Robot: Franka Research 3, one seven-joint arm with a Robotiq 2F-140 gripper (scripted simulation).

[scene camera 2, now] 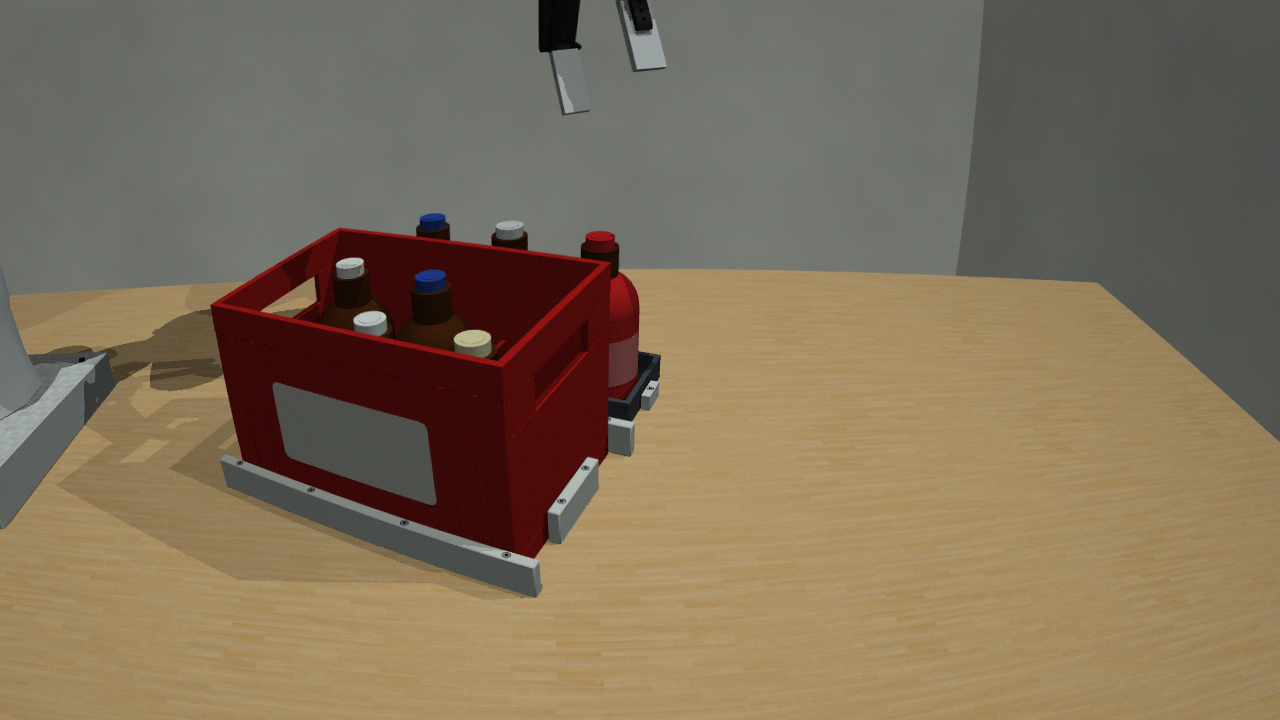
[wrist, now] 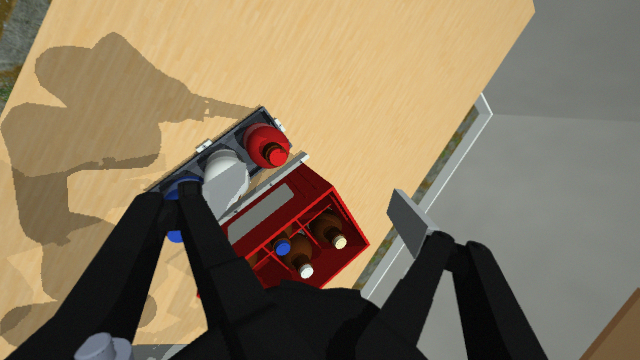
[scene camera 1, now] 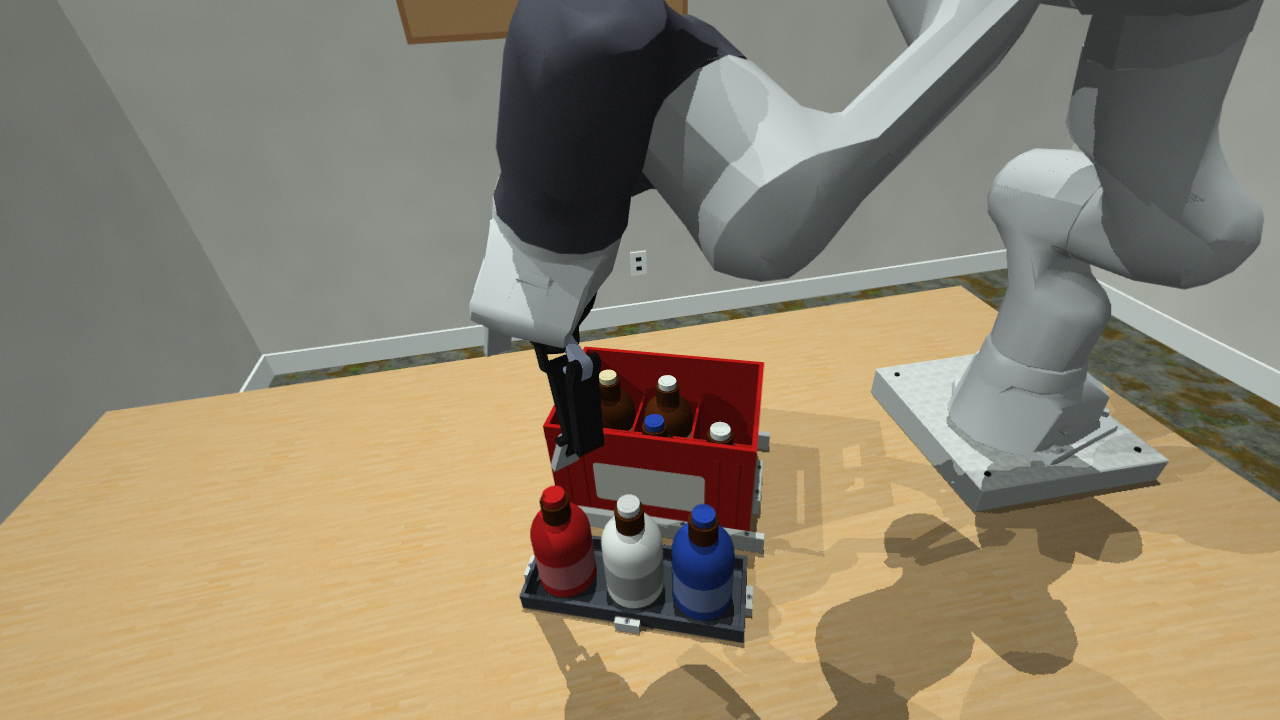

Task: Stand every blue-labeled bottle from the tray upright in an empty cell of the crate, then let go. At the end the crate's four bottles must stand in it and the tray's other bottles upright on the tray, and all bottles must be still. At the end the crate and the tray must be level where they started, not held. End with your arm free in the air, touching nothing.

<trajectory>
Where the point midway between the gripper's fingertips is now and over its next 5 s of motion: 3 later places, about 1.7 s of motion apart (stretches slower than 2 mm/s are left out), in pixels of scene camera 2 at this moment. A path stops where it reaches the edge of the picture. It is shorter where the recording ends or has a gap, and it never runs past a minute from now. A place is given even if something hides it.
The gripper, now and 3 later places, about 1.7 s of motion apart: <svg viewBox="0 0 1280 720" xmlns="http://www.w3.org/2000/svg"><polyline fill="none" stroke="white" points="610,92 362,209 426,151 426,190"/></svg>
</trajectory>
